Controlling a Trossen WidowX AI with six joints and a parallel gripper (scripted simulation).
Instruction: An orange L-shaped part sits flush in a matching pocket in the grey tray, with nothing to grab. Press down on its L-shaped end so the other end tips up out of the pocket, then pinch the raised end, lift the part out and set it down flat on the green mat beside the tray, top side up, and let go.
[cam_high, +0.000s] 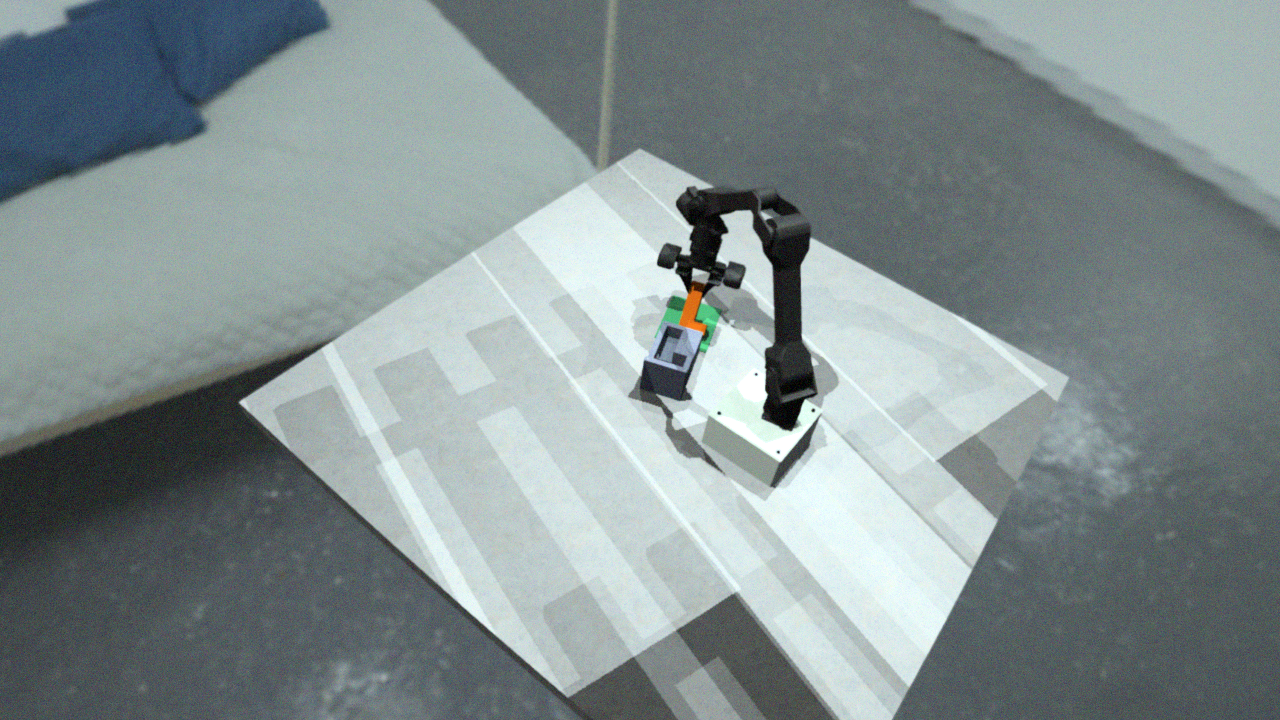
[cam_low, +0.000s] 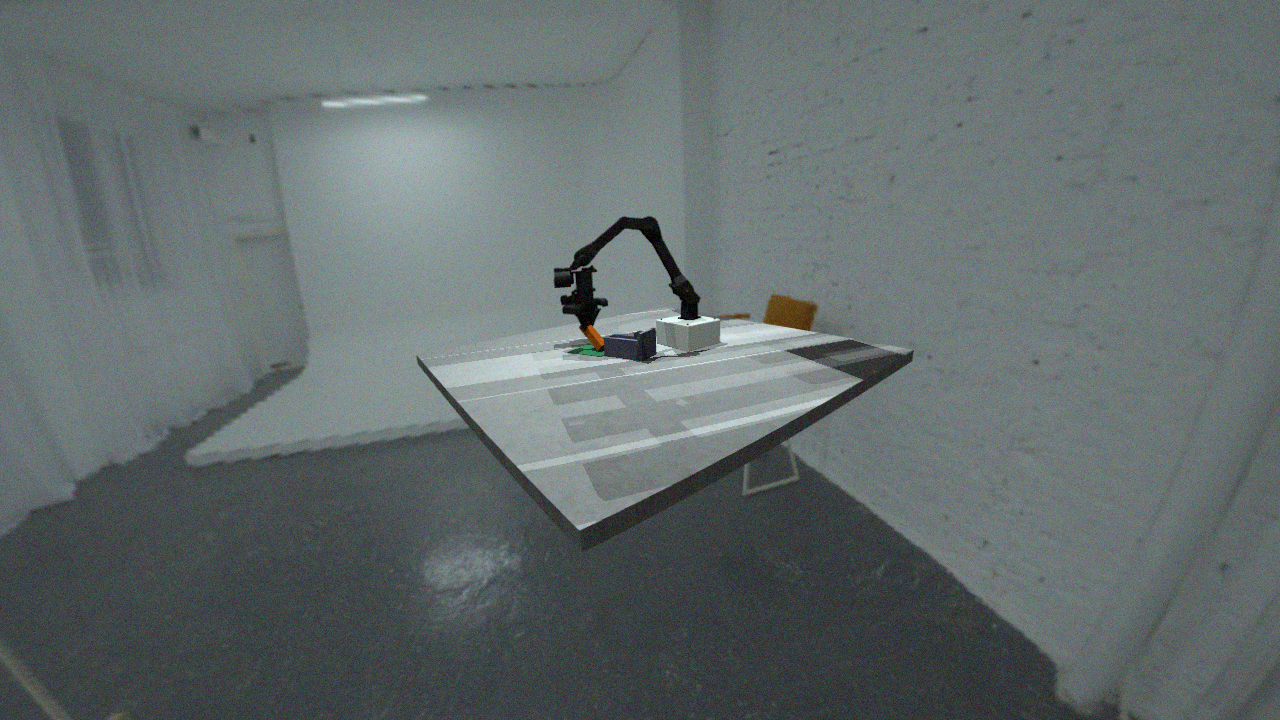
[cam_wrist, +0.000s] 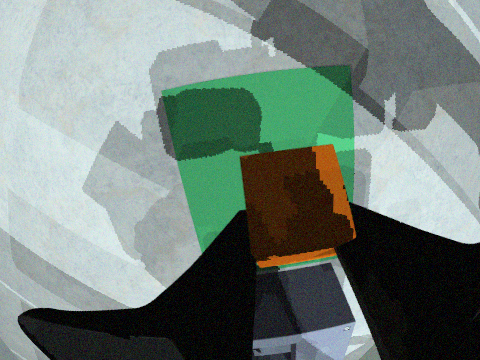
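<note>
Right now the orange L-shaped part is 3 cm to the left of my gripper tip, 3 cm below it and 2 cm behind it. Also, from my gripper tip: green mat: 9 cm below, 2 cm to the left.
</note>
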